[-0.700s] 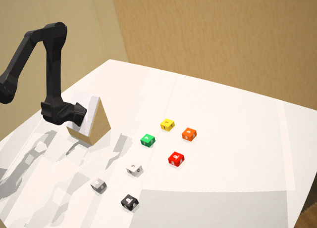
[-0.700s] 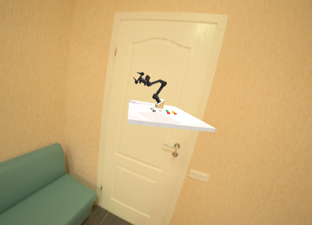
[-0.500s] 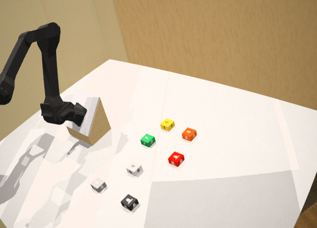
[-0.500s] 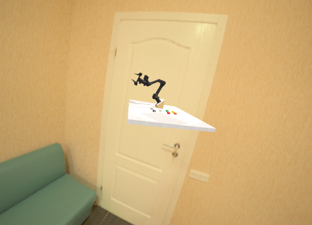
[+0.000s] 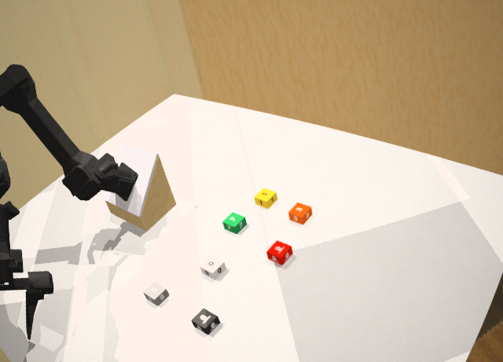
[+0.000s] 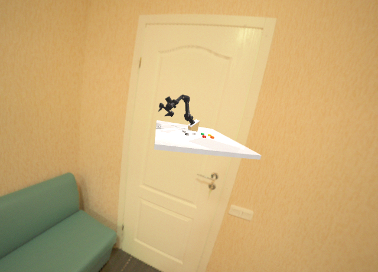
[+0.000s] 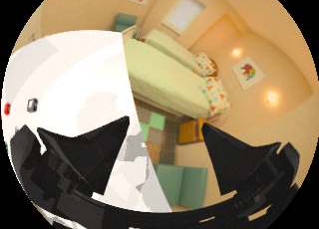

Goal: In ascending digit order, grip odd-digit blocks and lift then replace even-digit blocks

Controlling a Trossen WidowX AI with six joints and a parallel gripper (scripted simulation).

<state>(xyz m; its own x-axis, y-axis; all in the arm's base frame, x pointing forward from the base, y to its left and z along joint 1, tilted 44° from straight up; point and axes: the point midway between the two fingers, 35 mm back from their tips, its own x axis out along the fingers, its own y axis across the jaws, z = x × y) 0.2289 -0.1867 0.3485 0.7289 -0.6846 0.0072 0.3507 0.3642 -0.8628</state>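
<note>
My gripper tip is 38 cm to the right of the white block, 15 cm above it and 1 cm short of it. Round my gripper tip: black block 29 cm to the left, 15 cm below, 9 cm ahead; then red block 48 cm to the left, 15 cm below, 8 cm ahead; then grey block 27 cm to the left, 15 cm below, 3 cm behind.
</note>
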